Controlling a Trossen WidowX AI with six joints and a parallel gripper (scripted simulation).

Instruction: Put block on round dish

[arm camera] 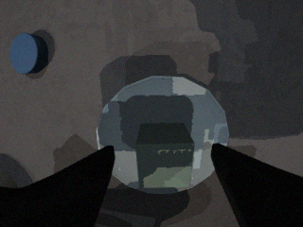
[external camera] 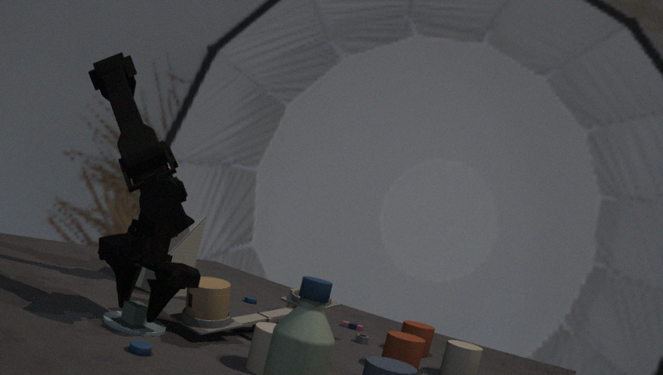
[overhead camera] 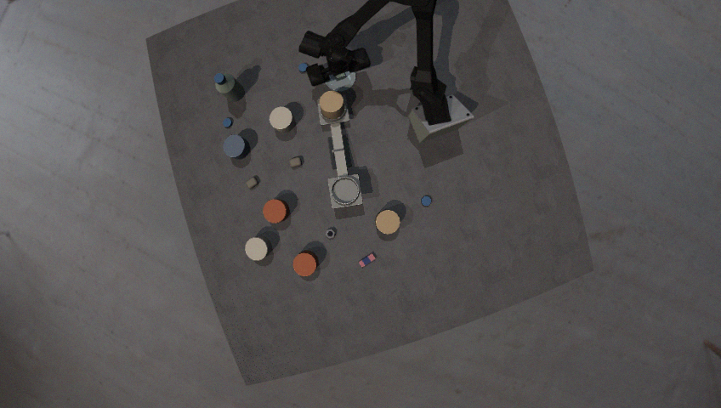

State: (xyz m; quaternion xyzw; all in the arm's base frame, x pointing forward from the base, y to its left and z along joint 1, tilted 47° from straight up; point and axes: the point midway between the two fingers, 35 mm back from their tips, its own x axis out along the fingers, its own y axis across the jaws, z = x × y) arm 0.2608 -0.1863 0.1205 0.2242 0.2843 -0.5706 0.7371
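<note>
My gripper tip is right at the grey-green block. The rest, counted from my gripper tip: nut: 48 cm to the left, 12 cm ahead, 1 cm below; round dish: 1 cm below; green bottle: 35 cm ahead, 9 cm above, 3 cm to the right.
</note>
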